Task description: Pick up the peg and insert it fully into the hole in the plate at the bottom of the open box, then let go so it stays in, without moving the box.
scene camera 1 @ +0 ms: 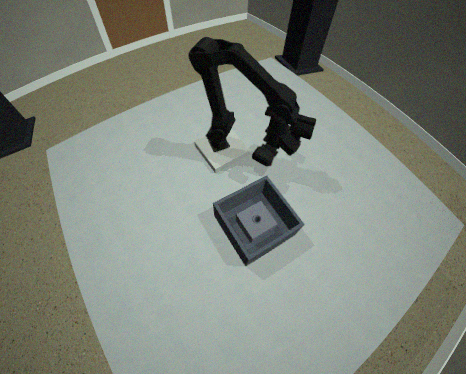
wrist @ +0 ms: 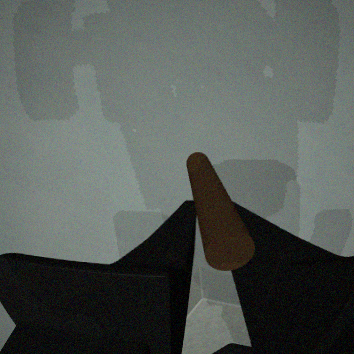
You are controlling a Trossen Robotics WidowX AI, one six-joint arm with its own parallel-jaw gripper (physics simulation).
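Note:
The brown peg stands roughly upright between the fingertips in the wrist view. It does not show in the scene view, where the gripper hides it. My gripper is shut on the peg, with a dark finger against each side. It is outside the open box, between the box and the arm's base side. The grey-blue open box stands on the light mat. The pale square plate lies on its bottom, with a small dark hole near its middle.
The arm's pale base plate is behind the box. The box's raised walls surround the plate. Arm shadows fall on the light mat. A dark pillar stands at the back right, and another dark stand at the left.

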